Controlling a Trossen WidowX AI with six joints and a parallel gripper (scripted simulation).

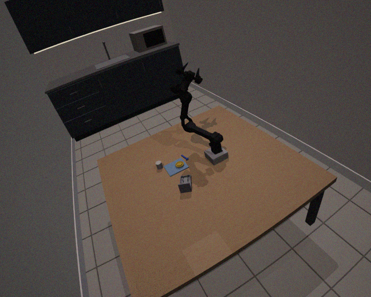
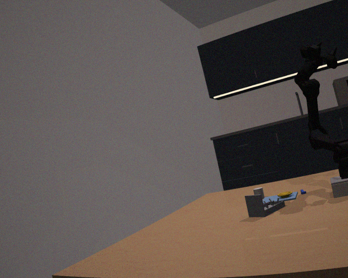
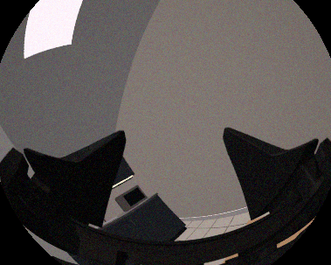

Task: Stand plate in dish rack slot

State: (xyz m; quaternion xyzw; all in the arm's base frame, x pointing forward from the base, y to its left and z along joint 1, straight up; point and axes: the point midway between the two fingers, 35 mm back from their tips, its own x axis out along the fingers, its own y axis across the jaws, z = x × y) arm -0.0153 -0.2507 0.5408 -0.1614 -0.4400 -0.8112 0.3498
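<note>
My gripper tip is now 600 mm above the yellow plate, 320 mm short of it and 200 mm to the right of it. The rest, counted from my gripper tip: blue mat 610 mm below, 350 mm ahead, 200 mm to the left; then white cup 590 mm below, 460 mm ahead, 130 mm to the left; then blue spoon 610 mm below, 260 mm ahead, 140 mm to the left.
</note>
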